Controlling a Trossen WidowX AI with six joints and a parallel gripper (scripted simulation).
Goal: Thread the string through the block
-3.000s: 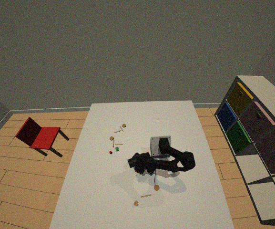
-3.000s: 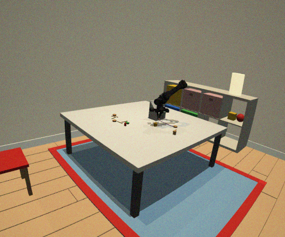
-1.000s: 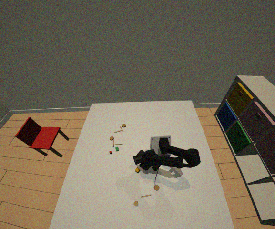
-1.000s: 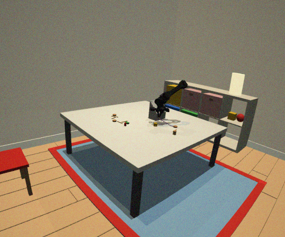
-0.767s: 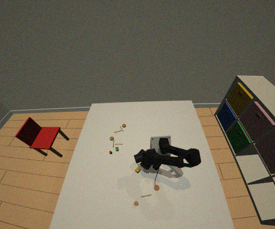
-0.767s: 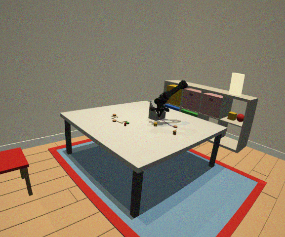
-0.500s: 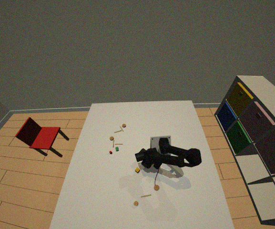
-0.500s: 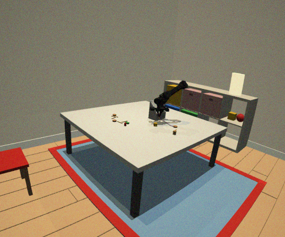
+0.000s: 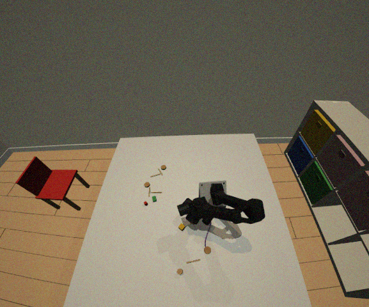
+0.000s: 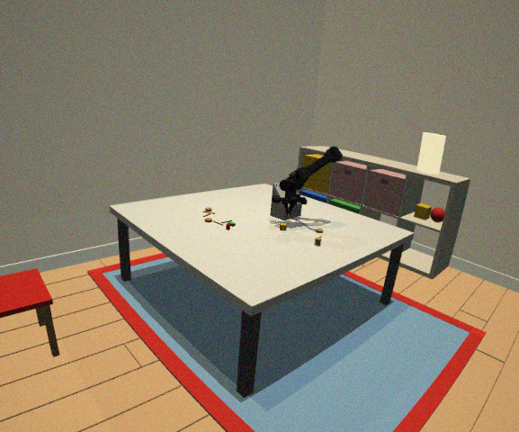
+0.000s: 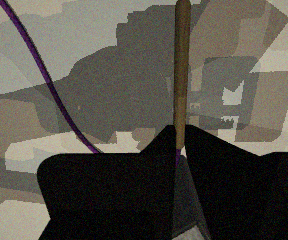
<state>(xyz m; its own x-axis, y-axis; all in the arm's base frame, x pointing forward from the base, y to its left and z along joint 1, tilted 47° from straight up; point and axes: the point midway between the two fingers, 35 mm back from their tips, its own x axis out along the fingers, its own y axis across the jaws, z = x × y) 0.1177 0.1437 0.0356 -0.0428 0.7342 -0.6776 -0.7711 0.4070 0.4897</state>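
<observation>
The yellow-brown wooden block lies 100 mm ahead of my gripper tip, 60 mm to the left of it and 40 mm below it. Round my gripper tip: wooden cylinder: 110 mm ahead, 300 mm to the left, 40 mm below; round wooden button: 50 mm behind, 190 mm to the left, 50 mm below; green cube: 290 mm ahead, 140 mm to the right, 40 mm below.
</observation>
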